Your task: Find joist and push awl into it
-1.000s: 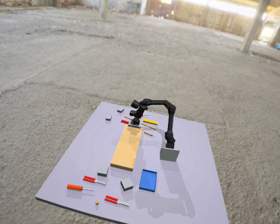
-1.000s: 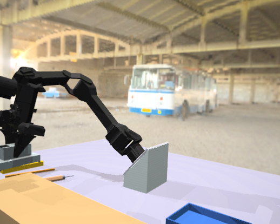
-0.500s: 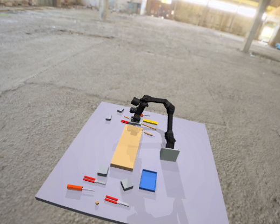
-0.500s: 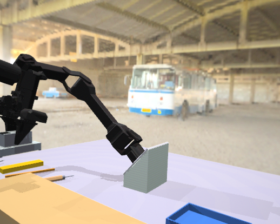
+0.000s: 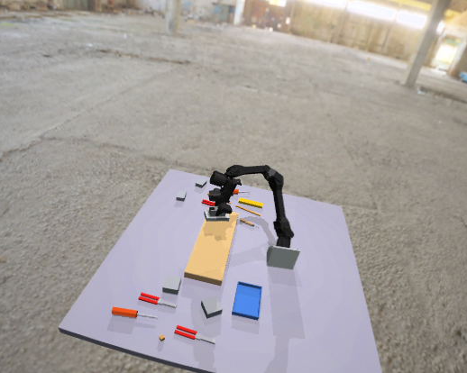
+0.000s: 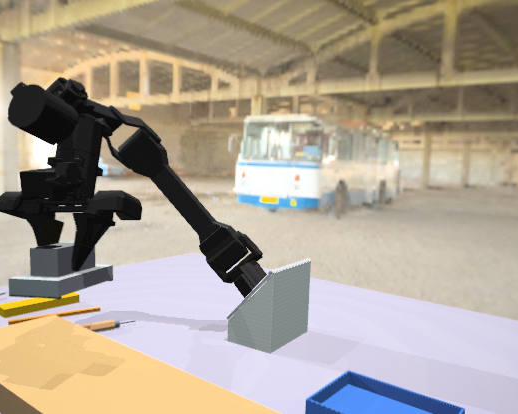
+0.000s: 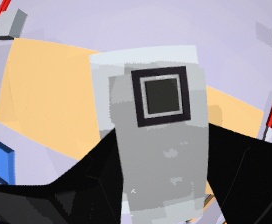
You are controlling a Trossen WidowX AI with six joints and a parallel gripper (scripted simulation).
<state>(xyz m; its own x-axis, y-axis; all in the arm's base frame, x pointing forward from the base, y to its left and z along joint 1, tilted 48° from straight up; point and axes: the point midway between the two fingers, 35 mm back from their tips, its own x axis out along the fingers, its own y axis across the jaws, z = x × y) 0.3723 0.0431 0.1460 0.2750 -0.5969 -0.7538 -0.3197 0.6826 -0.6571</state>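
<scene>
My gripper tip is now 21 cm past the blue tray, 37 cm to the right of it and 16 cm above it. Round my gripper tip: wooden-handled awl 22 cm behind, 16 cm to the right, 17 cm below; grey stud finder 1 cm ahead, 2 cm above; yellow bar 21 cm behind, 38 cm to the right, 17 cm below.
</scene>
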